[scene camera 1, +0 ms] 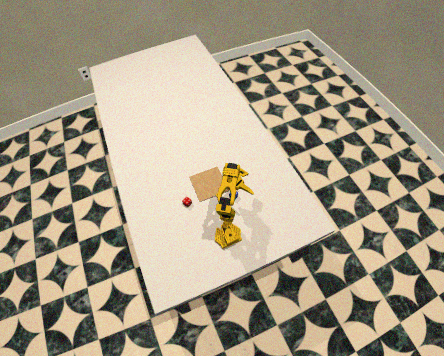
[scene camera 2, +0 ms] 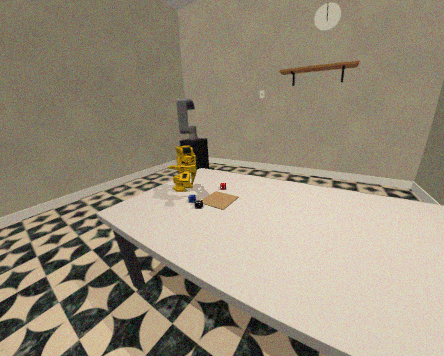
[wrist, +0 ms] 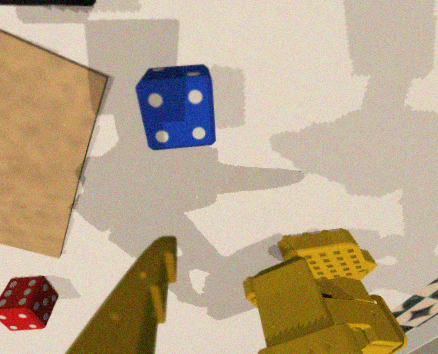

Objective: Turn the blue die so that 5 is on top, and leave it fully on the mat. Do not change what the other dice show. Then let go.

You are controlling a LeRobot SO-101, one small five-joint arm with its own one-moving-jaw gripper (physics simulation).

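Pixels of known places: hand at its tool point: [scene camera 2: 191, 183] [wrist: 176, 252]; arm's base at its link origin: [scene camera 1: 226, 231] [scene camera 2: 186, 188] [wrist: 285, 266].
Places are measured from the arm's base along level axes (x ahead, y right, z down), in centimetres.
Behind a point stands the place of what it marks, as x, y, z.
Note:
The blue die [scene camera 1: 234, 195] [scene camera 2: 192, 198] {14.8, 10.8, -2.3} [wrist: 177, 107] {13.8, 10.2, -3.0} rests on the white table, off the mat and a short gap from its corner. Its top face shows four pips in the wrist view. The tan mat [scene camera 1: 204, 185] {24.1, 0.3, -0.4} [scene camera 2: 220, 200] {25.6, 3.3, -0.4} [wrist: 35, 150] {19.7, 4.1, -0.4} lies flat. My gripper [scene camera 1: 246, 183] is fully open and empty, raised above the table and apart from the blue die. In the wrist view one notched jaw [wrist: 145, 290] {13.6, 8.8, -10.0} shows; the moving jaw is out of the picture. The arm partly hides the blue die in scene camera 1.
A black die [scene camera 2: 199, 204] {21.6, 13.8, -2.3} [wrist: 45, 2] {19.0, 11.7, -2.9} sits close to the blue die, near the mat's corner; the wrist view cuts it off. A red die [scene camera 1: 187, 201] {18.3, -9.7, -2.9} [scene camera 2: 223, 186] {19.9, -8.6, -2.0} [wrist: 30, 302] {18.4, -7.9, -2.4} rests off the mat's other side. The yellow arm base [scene camera 1: 228, 235] {-4.3, -0.7, -7.1} stands near the table's end.

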